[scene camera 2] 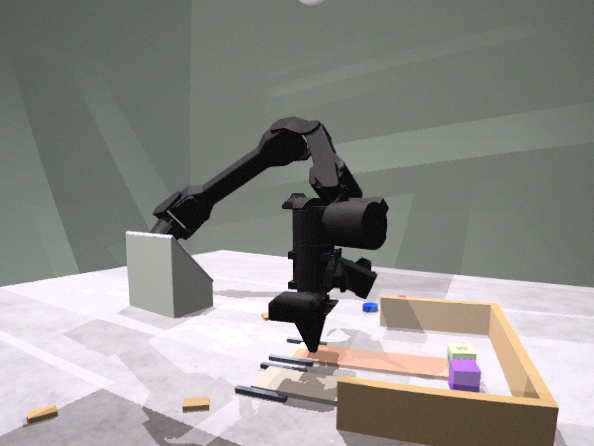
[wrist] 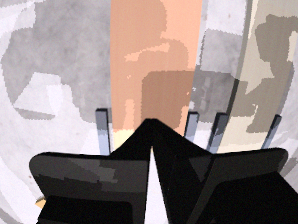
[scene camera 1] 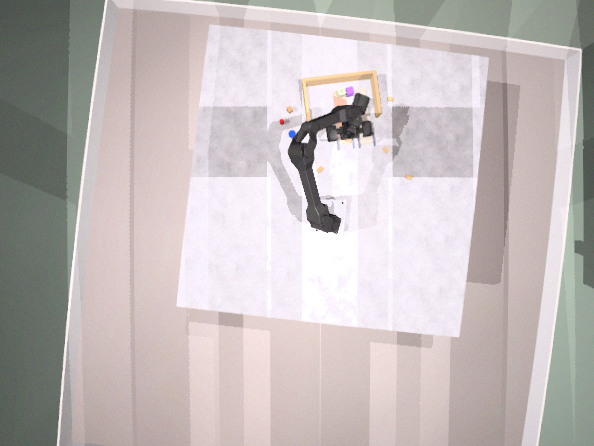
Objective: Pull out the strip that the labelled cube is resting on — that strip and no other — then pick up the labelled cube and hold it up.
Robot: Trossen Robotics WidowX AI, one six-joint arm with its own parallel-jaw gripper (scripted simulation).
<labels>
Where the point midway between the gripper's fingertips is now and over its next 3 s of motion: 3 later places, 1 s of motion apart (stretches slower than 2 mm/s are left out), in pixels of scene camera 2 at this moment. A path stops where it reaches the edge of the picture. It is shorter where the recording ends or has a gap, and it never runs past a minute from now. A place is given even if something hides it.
My gripper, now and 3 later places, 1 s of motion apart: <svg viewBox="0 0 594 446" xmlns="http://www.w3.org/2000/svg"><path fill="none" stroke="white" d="M313 351L315 352L289 349L263 345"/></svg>
</labels>
